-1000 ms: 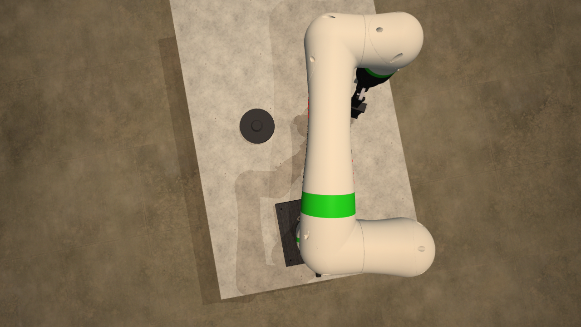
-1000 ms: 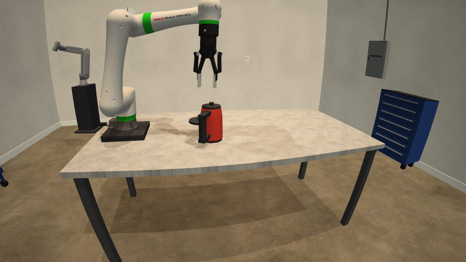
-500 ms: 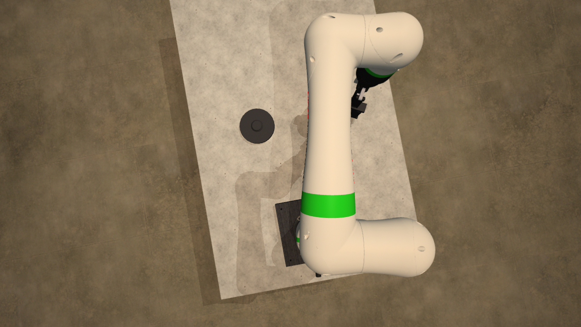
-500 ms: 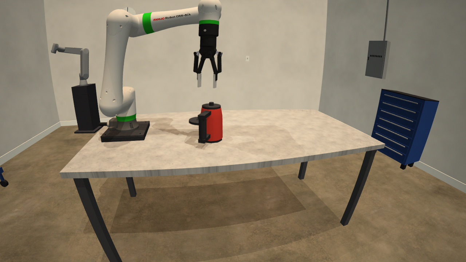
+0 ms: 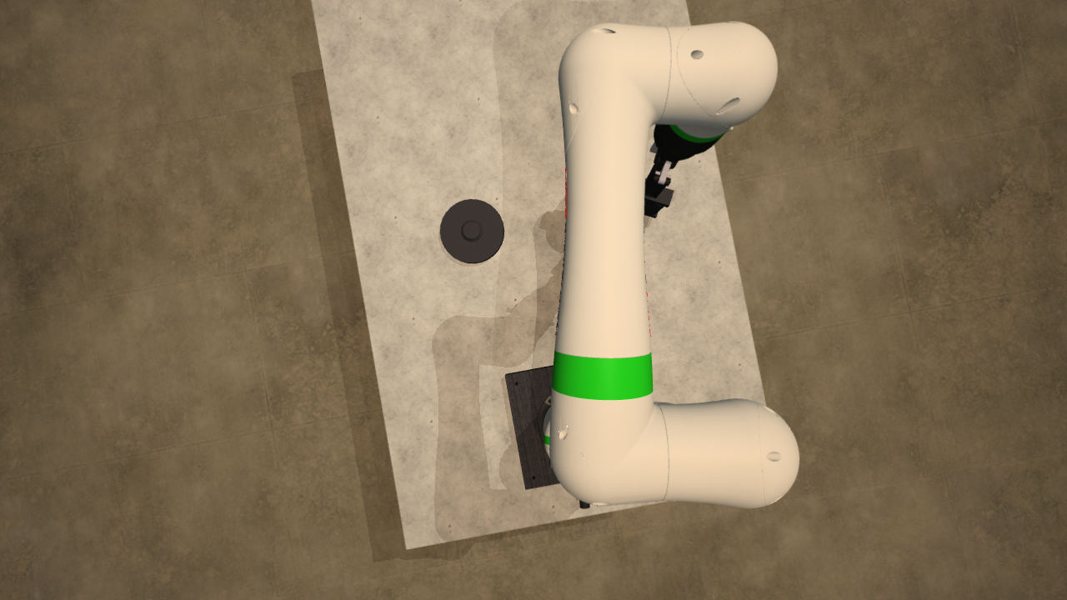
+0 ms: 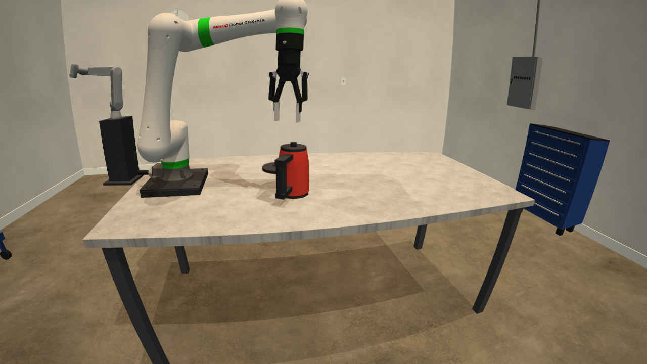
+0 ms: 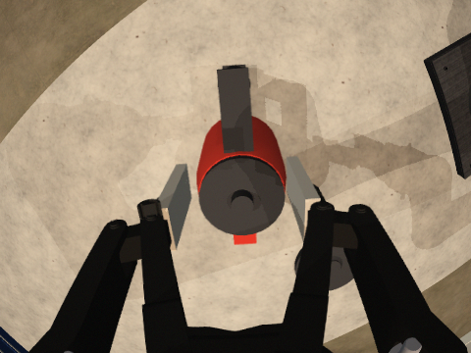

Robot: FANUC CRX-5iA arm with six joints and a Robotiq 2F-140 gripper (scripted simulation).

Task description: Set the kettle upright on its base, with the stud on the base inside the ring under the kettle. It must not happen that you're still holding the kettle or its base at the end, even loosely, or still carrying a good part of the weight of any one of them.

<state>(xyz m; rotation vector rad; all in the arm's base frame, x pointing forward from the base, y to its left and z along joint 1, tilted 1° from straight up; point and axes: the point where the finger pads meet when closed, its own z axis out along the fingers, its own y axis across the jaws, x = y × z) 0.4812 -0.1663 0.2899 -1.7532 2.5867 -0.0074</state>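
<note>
Right now my hand is 10 mm short of the red kettle, 30 mm to the right of it and 220 mm above it. The rest, counted from my hand: round black base (40 mm behind, 360 mm to the left, 300 mm below).
</note>
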